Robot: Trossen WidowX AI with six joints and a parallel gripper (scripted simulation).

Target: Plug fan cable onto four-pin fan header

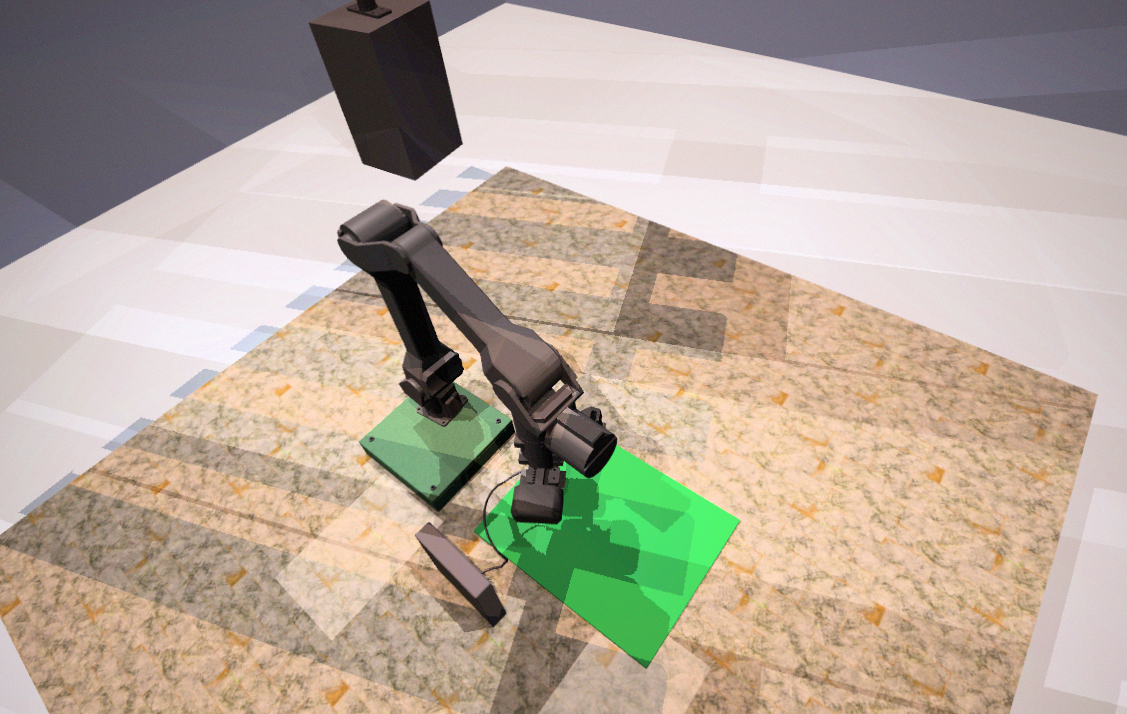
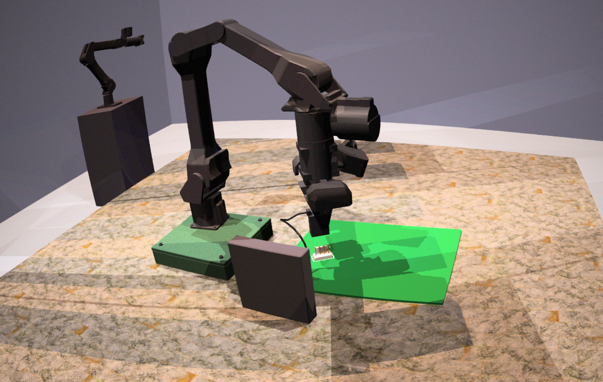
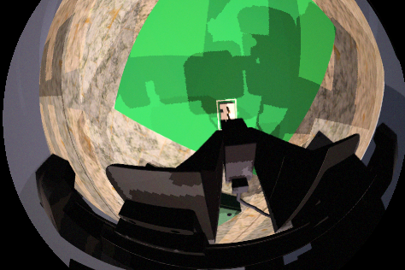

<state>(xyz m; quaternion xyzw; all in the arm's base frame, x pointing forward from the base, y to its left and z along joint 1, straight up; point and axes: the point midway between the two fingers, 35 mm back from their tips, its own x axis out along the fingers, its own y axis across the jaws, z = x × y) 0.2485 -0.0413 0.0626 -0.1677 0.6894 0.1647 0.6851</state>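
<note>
Now: the four-pin fan header 10 mm behind my gripper tip and 60 mm below it. The rest, counted from my gripper tip: green board 80 mm ahead, 10 mm to the left, 80 mm below; then dark fan 30 mm behind, 160 mm to the right; then dark fan plug 10 mm behind, 10 mm above.
</note>
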